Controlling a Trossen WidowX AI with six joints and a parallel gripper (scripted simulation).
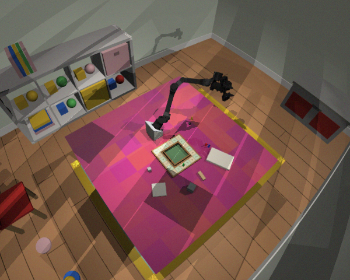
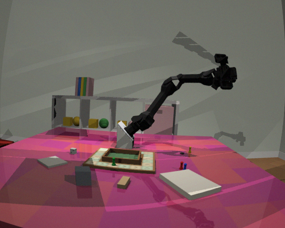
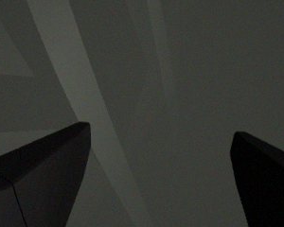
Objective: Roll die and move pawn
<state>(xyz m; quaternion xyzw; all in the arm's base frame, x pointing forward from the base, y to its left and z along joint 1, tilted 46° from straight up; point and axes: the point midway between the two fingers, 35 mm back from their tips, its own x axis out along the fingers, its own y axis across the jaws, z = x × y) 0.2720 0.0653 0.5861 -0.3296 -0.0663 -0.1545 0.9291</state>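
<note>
Right now the white die is 70 cm to the right of my gripper tip, 46 cm below it and 3 cm behind it. Round my gripper tip: red pawn 45 cm below, 19 cm to the right, 5 cm ahead; yellow pawn 45 cm below, 24 cm behind, 12 cm to the right; blue pawn 45 cm below, 18 cm to the right, 7 cm ahead.
</note>
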